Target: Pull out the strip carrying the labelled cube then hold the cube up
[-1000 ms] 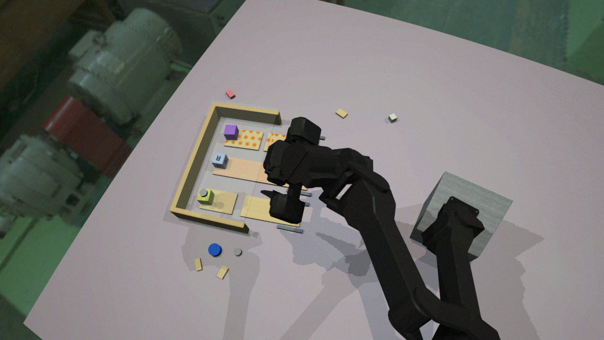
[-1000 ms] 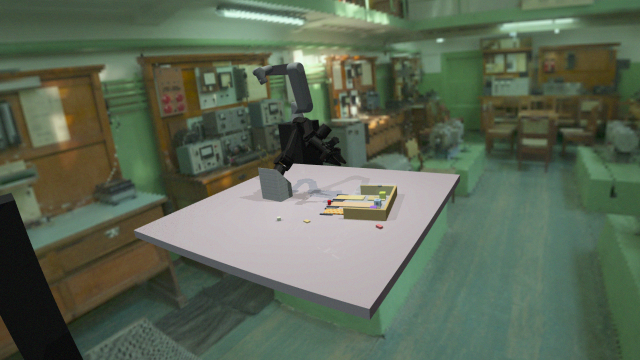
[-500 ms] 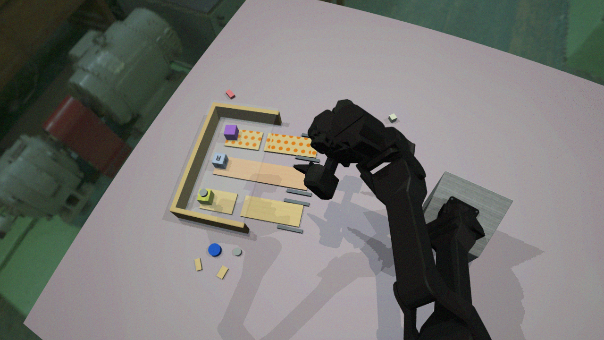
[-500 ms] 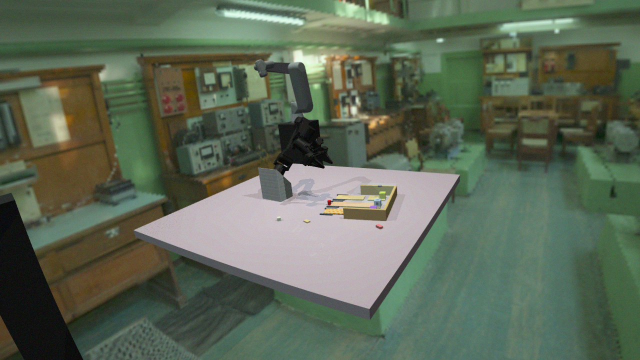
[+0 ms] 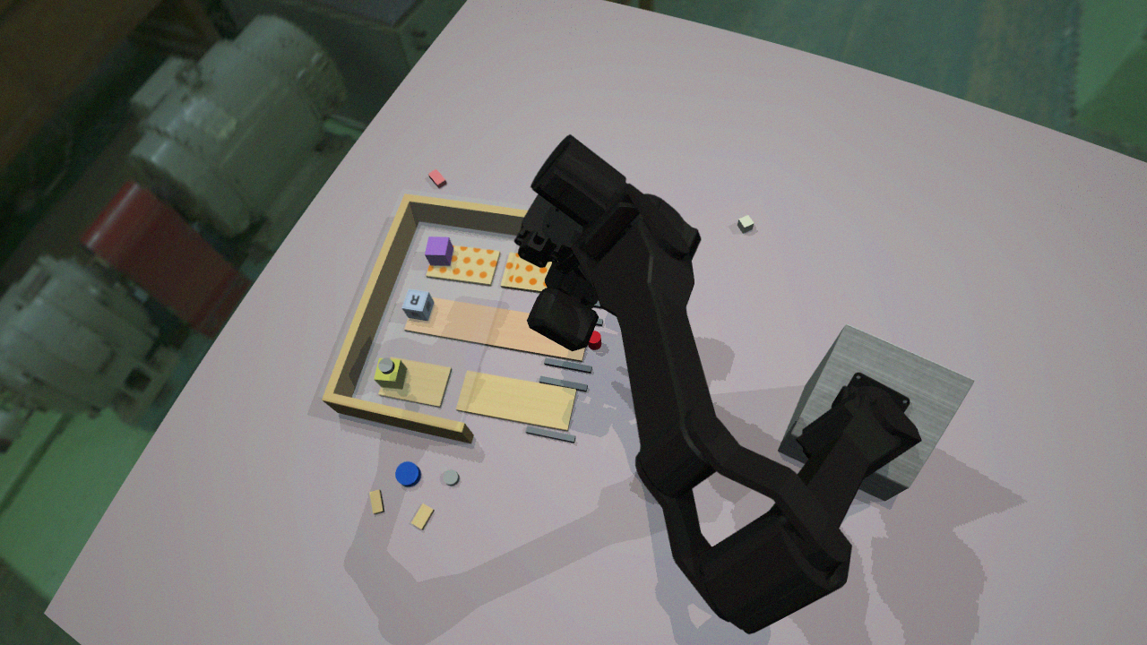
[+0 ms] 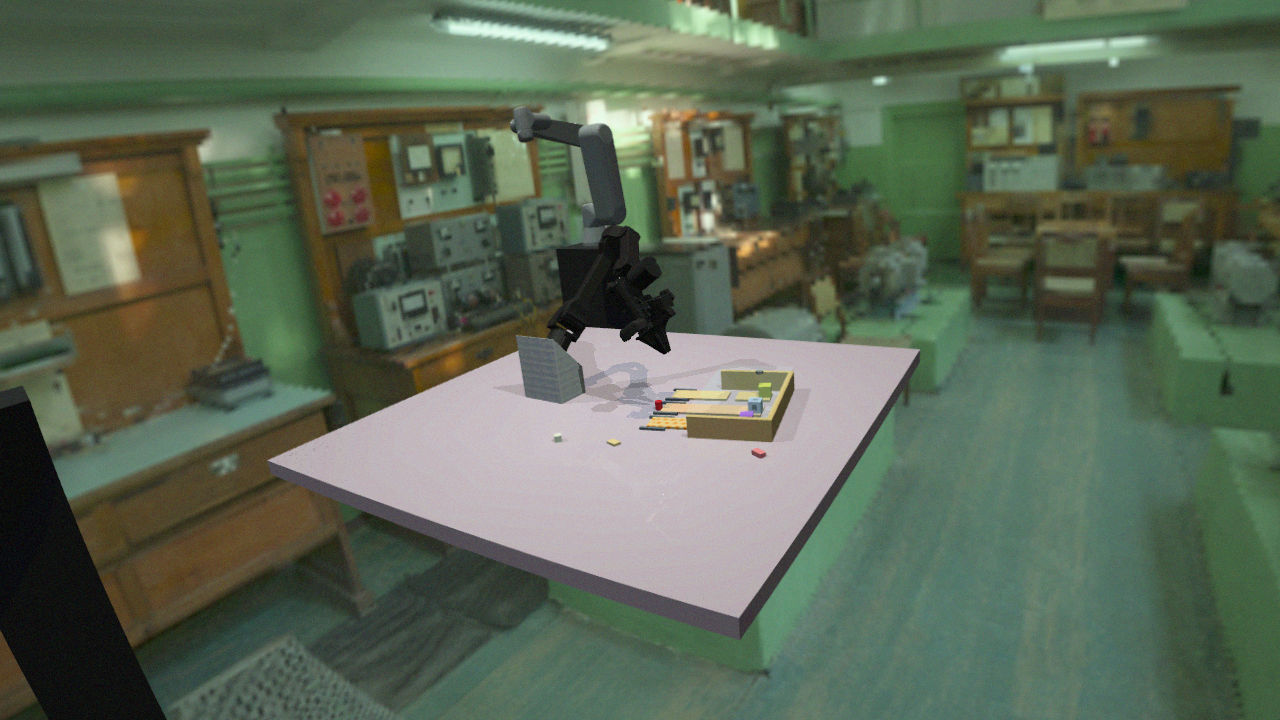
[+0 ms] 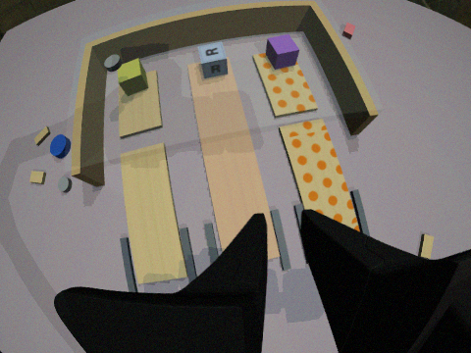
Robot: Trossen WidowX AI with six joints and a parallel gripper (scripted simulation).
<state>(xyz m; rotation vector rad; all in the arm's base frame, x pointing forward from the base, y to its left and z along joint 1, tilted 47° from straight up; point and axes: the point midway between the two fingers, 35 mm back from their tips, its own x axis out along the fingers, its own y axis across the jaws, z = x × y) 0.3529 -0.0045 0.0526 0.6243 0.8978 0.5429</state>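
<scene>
Right now my gripper tip is 40 mm past the red knob and 140 mm above it. From my gripper tip the other things lie so: blue disc 70 mm ahead, 270 mm to the left, 150 mm below; one-piece strip 90 mm ahead, 40 mm to the left, 150 mm below; white cube 140 mm behind, 270 mm to the right, 140 mm below.
</scene>
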